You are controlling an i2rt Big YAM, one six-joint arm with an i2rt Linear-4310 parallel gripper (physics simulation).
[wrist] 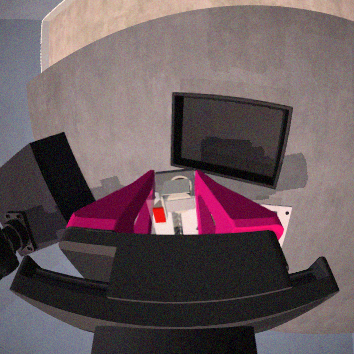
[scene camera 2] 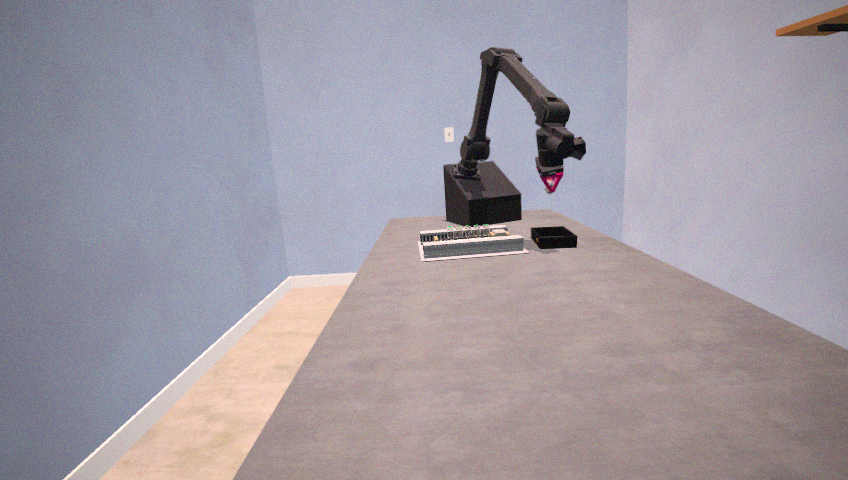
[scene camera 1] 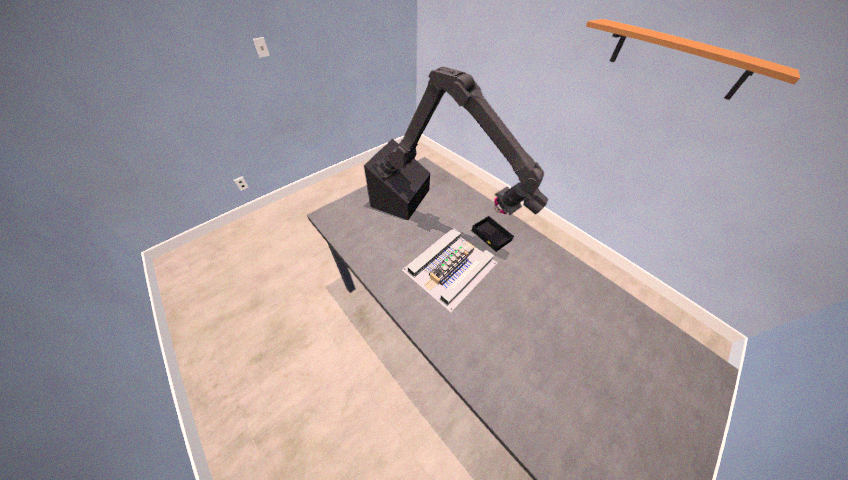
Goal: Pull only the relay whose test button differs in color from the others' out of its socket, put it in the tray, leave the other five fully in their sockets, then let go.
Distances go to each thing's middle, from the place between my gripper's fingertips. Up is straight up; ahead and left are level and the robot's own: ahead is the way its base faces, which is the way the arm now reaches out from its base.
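Labels:
I find the clear relay [wrist: 171,201] 10 mm ahead of my hand, 10 mm above it and 10 mm to the right of it. The white panel [scene camera 1: 423,277] is 170 mm below my hand, and 270 mm to the right of it.

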